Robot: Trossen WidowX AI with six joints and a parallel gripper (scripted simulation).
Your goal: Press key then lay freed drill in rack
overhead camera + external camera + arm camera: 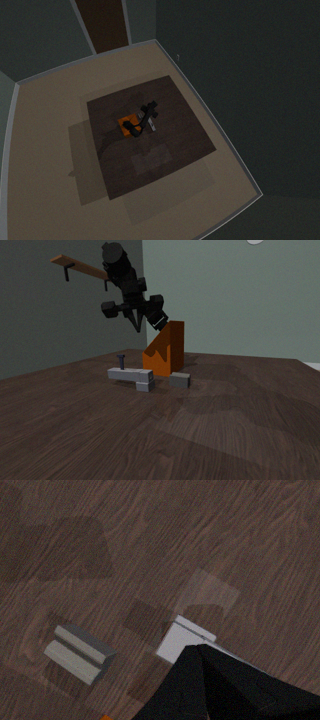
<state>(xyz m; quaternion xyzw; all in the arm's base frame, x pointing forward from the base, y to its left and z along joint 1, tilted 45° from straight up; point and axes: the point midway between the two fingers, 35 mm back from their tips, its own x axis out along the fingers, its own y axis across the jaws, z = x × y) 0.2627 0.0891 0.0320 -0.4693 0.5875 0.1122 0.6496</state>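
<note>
My gripper tip is 10 mm past the dark key, 100 mm to the left of it and 110 mm above it. From my gripper tip the other things lie so: rack: 110 mm behind, 90 mm to the left, 180 mm below; drill: 10 mm behind, 50 mm to the right, 150 mm below; grey housing: 10 mm behind, 60 mm to the right, 160 mm below.
</note>
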